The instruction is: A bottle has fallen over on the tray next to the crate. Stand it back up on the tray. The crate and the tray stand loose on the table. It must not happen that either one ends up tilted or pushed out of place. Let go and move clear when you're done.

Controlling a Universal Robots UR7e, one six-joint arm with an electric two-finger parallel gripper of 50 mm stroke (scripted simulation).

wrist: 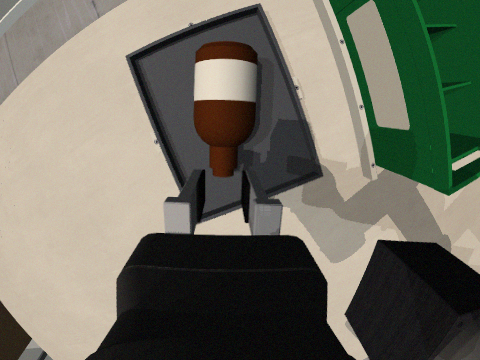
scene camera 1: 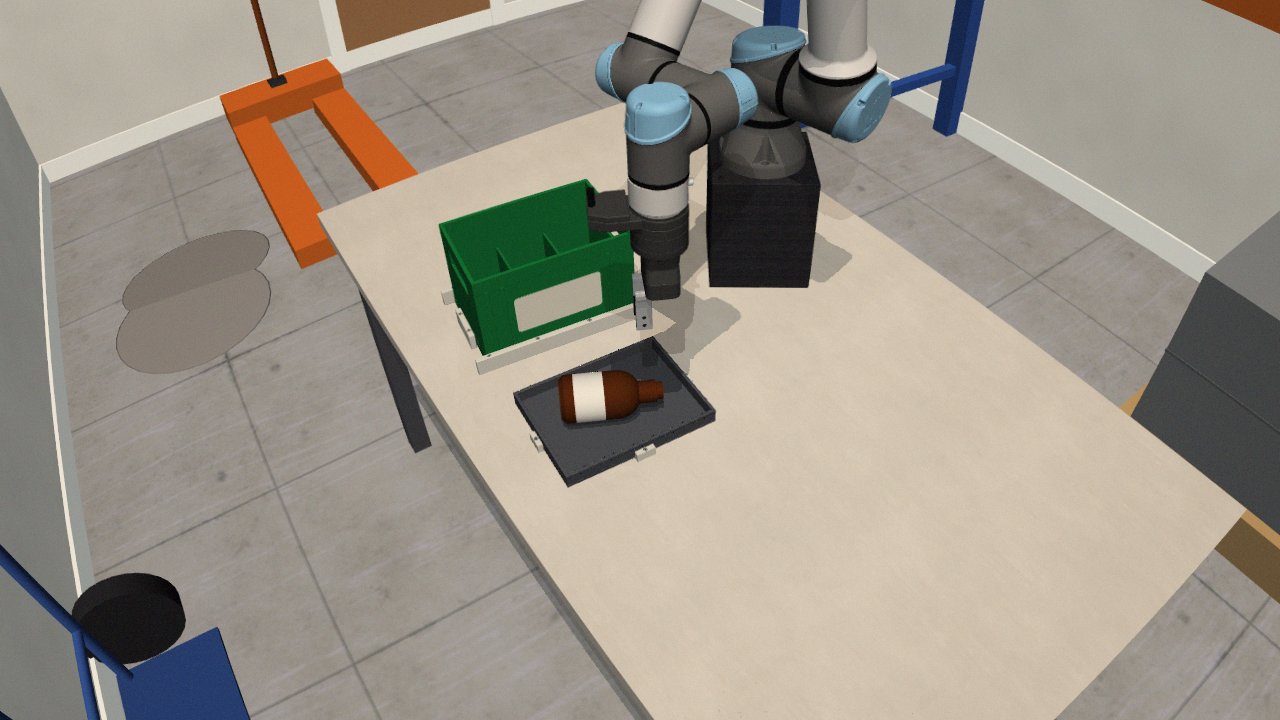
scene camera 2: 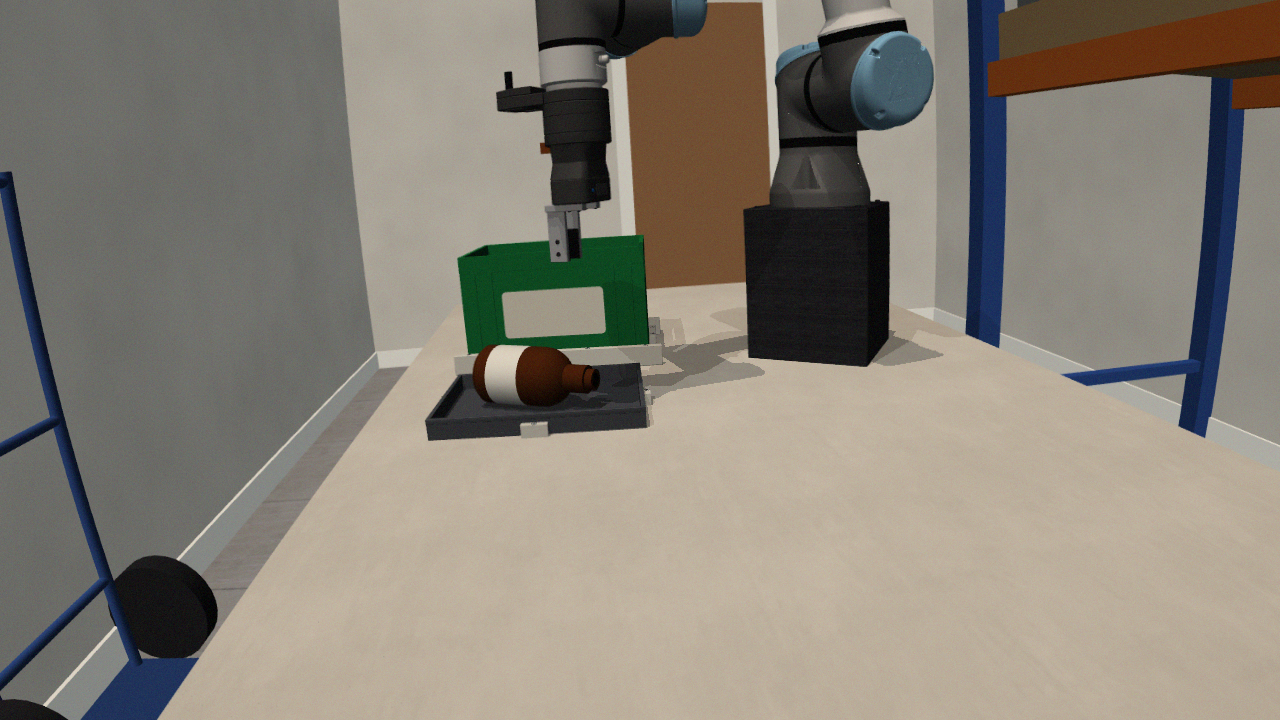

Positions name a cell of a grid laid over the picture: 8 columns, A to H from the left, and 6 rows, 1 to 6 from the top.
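Observation:
A green crate (scene camera 1: D3) is here in my scene, and so is a tray (scene camera 1: E4). I find the tray in the wrist view (wrist: E3) too, as well as in scene camera 2 (scene camera 2: D4). As for my gripper (scene camera 2: D3), I can see it in scene camera 1 (scene camera 1: E3) and also in the wrist view (wrist: D4).

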